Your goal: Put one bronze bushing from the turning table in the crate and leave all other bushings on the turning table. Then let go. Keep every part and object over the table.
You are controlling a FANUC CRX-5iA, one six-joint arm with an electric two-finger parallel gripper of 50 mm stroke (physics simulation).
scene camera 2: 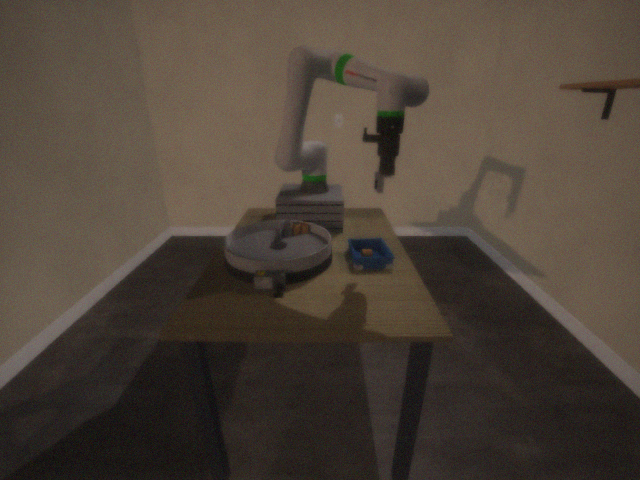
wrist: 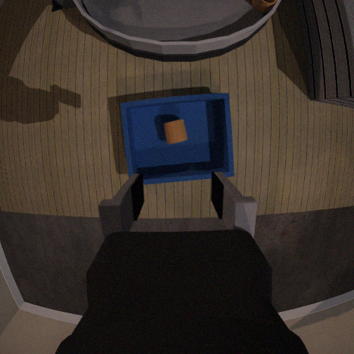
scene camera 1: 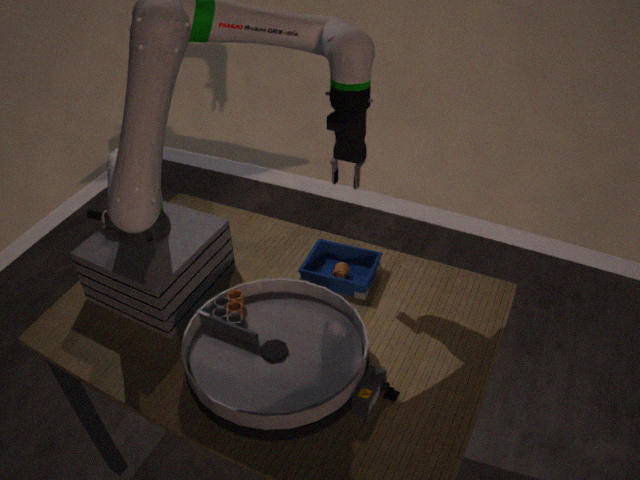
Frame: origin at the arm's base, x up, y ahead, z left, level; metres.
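Seen in the pictures: gripper, between the fingertips: (scene camera 2: pixel 378 190) (scene camera 1: pixel 345 184); arm's base, origin of its link: (scene camera 2: pixel 314 190).
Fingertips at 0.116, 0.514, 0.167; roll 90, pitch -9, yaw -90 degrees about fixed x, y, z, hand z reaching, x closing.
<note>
Offsets run from my fingertips to a thing's top centre, as dx, dy, dz. "*": to the spot under its first point.
A bronze bushing {-0.237, -0.003, -0.031} (scene camera 1: pixel 341 269) (scene camera 2: pixel 367 252) (wrist: pixel 175 131) lies on its side on the floor of the blue crate {-0.230, -0.006, -0.018} (scene camera 1: pixel 308 274) (scene camera 2: pixel 373 265) (wrist: pixel 228 135). On the turning table (scene camera 1: pixel 305 382) (scene camera 2: pixel 242 258) (wrist: pixel 170 47), two orange-bronze bushings stand upright beside several grey bushings {-0.189, -0.221, -0.327} (scene camera 1: pixel 219 312), against a low divider wall. One of the bronze ones {-0.189, -0.211, -0.259} (scene camera 1: pixel 235 296) also shows in part in the wrist view at the top right. My gripper (scene camera 1: pixel 345 183) (scene camera 2: pixel 378 190) (wrist: pixel 177 186) is open and empty, high above the table near the crate.
The grey divider wall (scene camera 1: pixel 227 333) runs from the turning table's rim to its dark hub {-0.219, -0.069, -0.376} (scene camera 1: pixel 274 351). A small motor box {* -0.222, +0.161, -0.444} (scene camera 1: pixel 366 393) (scene camera 2: pixel 263 282) sits at the turning table's edge. The layered pedestal (scene camera 1: pixel 196 273) (scene camera 2: pixel 310 206) (wrist: pixel 325 55) carries the arm. The wooden table's edge lies beyond the crate.
</note>
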